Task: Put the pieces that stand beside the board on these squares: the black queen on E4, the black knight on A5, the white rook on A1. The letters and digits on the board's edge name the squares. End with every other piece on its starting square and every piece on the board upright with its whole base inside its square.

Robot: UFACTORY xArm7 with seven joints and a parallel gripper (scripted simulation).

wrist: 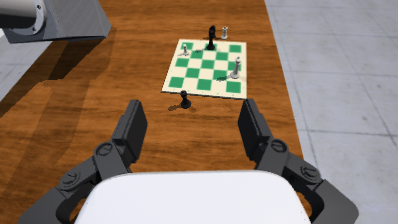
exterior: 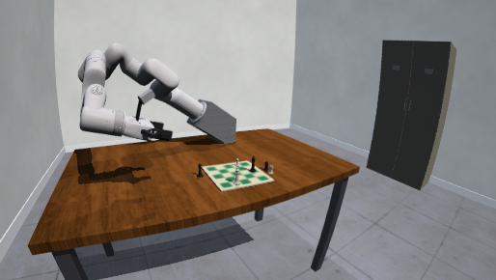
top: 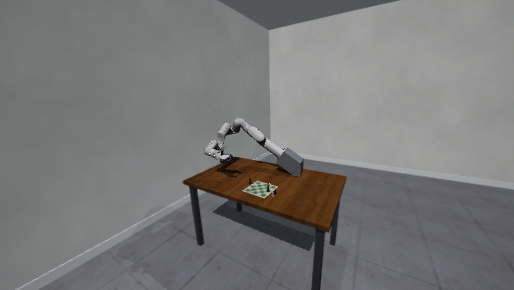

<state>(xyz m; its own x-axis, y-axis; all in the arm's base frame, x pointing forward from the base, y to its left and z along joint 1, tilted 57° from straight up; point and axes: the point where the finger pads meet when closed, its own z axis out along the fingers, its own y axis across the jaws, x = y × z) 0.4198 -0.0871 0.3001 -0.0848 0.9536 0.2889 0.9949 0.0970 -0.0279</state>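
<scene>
The short black piece is 50 mm behind my hand, 150 mm to the left of it and 180 mm below it. Round my hand: white rook 60 mm ahead, 420 mm to the left, 190 mm below; then cream board 10 mm ahead, 280 mm to the left, 200 mm below; then black queen 10 mm ahead, 350 mm to the left, 170 mm below.
</scene>
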